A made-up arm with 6 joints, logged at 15 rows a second.
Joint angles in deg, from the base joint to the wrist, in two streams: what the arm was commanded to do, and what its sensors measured. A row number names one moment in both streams.
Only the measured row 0 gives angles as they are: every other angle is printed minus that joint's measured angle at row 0.
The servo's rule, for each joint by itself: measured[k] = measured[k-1] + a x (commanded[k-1-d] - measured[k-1]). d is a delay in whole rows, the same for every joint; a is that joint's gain. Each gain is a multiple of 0.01, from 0.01 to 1. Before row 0 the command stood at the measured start. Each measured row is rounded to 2 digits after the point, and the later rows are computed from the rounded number. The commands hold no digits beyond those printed.
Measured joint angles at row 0: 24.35 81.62 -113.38 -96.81 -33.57 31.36
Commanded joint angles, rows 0 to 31: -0.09 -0.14 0.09 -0.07 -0.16 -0.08; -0.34 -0.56 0.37 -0.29 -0.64 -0.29; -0.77 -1.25 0.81 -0.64 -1.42 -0.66; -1.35 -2.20 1.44 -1.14 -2.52 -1.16; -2.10 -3.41 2.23 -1.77 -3.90 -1.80; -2.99 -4.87 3.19 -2.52 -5.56 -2.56; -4.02 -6.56 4.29 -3.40 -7.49 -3.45; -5.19 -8.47 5.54 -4.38 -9.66 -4.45; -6.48 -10.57 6.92 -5.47 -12.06 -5.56; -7.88 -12.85 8.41 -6.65 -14.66 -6.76; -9.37 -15.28 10.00 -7.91 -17.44 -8.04; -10.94 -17.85 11.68 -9.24 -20.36 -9.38; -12.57 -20.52 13.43 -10.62 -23.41 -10.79; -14.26 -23.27 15.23 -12.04 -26.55 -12.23; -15.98 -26.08 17.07 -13.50 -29.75 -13.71; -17.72 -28.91 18.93 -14.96 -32.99 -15.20; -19.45 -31.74 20.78 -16.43 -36.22 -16.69; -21.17 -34.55 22.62 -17.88 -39.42 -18.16; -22.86 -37.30 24.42 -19.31 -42.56 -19.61; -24.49 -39.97 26.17 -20.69 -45.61 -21.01; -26.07 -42.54 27.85 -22.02 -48.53 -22.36; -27.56 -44.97 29.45 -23.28 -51.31 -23.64; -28.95 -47.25 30.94 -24.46 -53.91 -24.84; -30.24 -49.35 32.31 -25.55 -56.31 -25.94; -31.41 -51.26 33.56 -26.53 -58.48 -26.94; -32.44 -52.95 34.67 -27.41 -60.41 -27.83; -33.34 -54.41 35.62 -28.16 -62.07 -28.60; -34.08 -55.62 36.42 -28.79 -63.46 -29.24; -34.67 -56.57 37.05 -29.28 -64.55 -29.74; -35.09 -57.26 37.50 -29.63 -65.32 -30.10; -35.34 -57.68 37.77 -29.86 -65.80 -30.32; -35.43 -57.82 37.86 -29.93 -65.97 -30.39
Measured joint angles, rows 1 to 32: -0.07 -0.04 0.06 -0.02 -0.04 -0.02; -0.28 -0.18 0.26 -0.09 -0.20 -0.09; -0.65 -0.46 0.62 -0.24 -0.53 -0.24; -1.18 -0.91 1.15 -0.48 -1.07 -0.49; -1.88 -1.56 1.85 -0.83 -1.83 -0.84; -2.72 -2.42 2.72 -1.29 -2.84 -1.30; -3.71 -3.50 3.74 -1.86 -4.10 -1.88; -4.83 -4.79 4.91 -2.54 -5.60 -2.57; -6.08 -6.29 6.22 -3.33 -7.34 -3.38; -7.45 -8.00 7.64 -4.23 -9.32 -4.29; -8.91 -9.89 9.17 -5.22 -11.51 -5.30; -10.45 -11.96 10.80 -6.31 -13.90 -6.40; -12.06 -14.19 12.51 -7.47 -16.47 -7.59; -13.73 -16.55 14.28 -8.70 -19.19 -8.84; -15.44 -19.03 16.09 -10.00 -22.04 -10.15; -17.17 -21.60 17.94 -11.34 -25.00 -11.51; -18.90 -24.24 19.79 -12.71 -28.03 -12.91; -20.63 -26.92 21.63 -14.11 -31.11 -14.33; -22.32 -29.62 23.44 -15.51 -34.20 -15.76; -23.97 -32.31 25.21 -16.91 -37.28 -17.18; -25.57 -34.97 26.93 -18.29 -40.32 -18.58; -27.08 -37.57 28.57 -19.64 -43.29 -19.95; -28.50 -40.09 30.11 -20.94 -46.16 -21.27; -29.82 -42.50 31.54 -22.18 -48.90 -22.53; -31.03 -44.78 32.85 -23.35 -51.49 -23.72; -32.10 -46.90 34.03 -24.45 -53.90 -24.83; -33.04 -48.85 35.06 -25.45 -56.11 -25.85; -33.83 -50.61 35.94 -26.35 -58.09 -26.77; -34.47 -52.16 36.66 -27.14 -59.83 -27.57; -34.94 -53.49 37.21 -27.81 -61.31 -28.25; -35.24 -54.58 37.57 -28.36 -62.52 -28.81; -35.38 -55.42 37.76 -28.78 -63.45 -29.24
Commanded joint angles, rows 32 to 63: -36.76 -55.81 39.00 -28.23 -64.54 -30.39; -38.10 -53.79 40.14 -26.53 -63.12 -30.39; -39.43 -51.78 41.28 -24.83 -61.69 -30.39; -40.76 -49.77 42.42 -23.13 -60.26 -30.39; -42.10 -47.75 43.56 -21.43 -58.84 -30.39; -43.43 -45.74 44.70 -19.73 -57.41 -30.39; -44.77 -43.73 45.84 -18.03 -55.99 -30.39; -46.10 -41.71 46.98 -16.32 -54.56 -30.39; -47.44 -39.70 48.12 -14.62 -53.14 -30.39; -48.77 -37.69 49.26 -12.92 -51.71 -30.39; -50.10 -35.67 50.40 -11.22 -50.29 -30.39; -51.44 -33.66 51.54 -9.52 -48.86 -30.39; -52.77 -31.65 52.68 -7.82 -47.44 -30.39; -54.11 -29.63 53.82 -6.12 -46.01 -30.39; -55.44 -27.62 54.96 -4.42 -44.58 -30.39; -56.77 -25.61 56.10 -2.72 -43.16 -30.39; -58.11 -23.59 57.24 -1.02 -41.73 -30.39; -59.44 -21.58 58.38 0.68 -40.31 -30.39; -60.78 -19.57 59.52 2.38 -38.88 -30.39; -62.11 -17.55 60.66 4.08 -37.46 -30.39; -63.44 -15.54 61.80 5.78 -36.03 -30.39; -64.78 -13.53 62.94 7.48 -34.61 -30.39; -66.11 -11.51 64.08 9.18 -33.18 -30.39; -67.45 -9.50 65.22 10.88 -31.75 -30.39; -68.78 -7.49 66.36 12.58 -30.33 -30.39; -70.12 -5.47 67.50 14.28 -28.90 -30.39; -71.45 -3.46 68.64 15.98 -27.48 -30.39; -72.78 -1.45 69.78 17.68 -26.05 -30.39; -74.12 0.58 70.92 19.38 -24.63 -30.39; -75.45 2.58 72.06 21.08 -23.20 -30.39; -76.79 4.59 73.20 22.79 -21.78 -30.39; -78.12 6.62 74.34 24.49 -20.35 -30.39
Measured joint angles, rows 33 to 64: -36.43 -55.52 38.57 -28.63 -63.74 -29.55; -37.70 -55.07 39.59 -28.06 -63.57 -29.78; -39.01 -54.21 40.69 -27.19 -63.06 -29.94; -40.34 -53.06 41.81 -26.09 -62.30 -30.06; -41.68 -51.68 42.95 -24.83 -61.37 -30.15; -43.01 -50.14 44.09 -23.45 -60.30 -30.21; -44.35 -48.47 45.23 -21.99 -59.14 -30.26; -45.68 -46.71 46.37 -20.46 -57.90 -30.30; -47.02 -44.89 47.51 -18.88 -56.61 -30.32; -48.35 -43.02 48.65 -17.27 -55.29 -30.34; -49.68 -41.11 49.79 -15.64 -53.94 -30.35; -51.02 -39.17 50.93 -13.99 -52.57 -30.36; -52.35 -37.21 52.07 -12.32 -51.18 -30.37; -53.69 -35.24 53.21 -10.65 -49.78 -30.38; -55.02 -33.26 54.35 -8.97 -48.38 -30.38; -56.35 -31.27 55.49 -7.28 -46.97 -30.38; -57.69 -29.27 56.63 -5.59 -45.56 -30.38; -59.02 -27.27 57.77 -3.90 -44.14 -30.38; -60.36 -25.27 58.91 -2.20 -42.72 -30.38; -61.69 -23.26 60.05 -0.50 -41.30 -30.38; -63.02 -21.25 61.19 1.20 -39.88 -30.38; -64.36 -19.24 62.33 2.90 -38.46 -30.38; -65.69 -17.23 63.47 4.60 -37.03 -30.38; -67.03 -15.22 64.61 6.30 -35.60 -30.38; -68.36 -13.21 65.75 8.00 -34.18 -30.38; -69.70 -11.20 66.89 9.70 -32.75 -30.38; -71.03 -9.19 68.03 11.40 -31.33 -30.38; -72.36 -7.18 69.17 13.10 -29.90 -30.38; -73.70 -5.16 70.31 14.80 -28.48 -30.38; -75.03 -3.15 71.45 16.50 -27.05 -30.38; -76.37 -1.14 72.59 18.20 -25.63 -30.38; -77.70 0.88 73.73 19.90 -24.20 -30.38
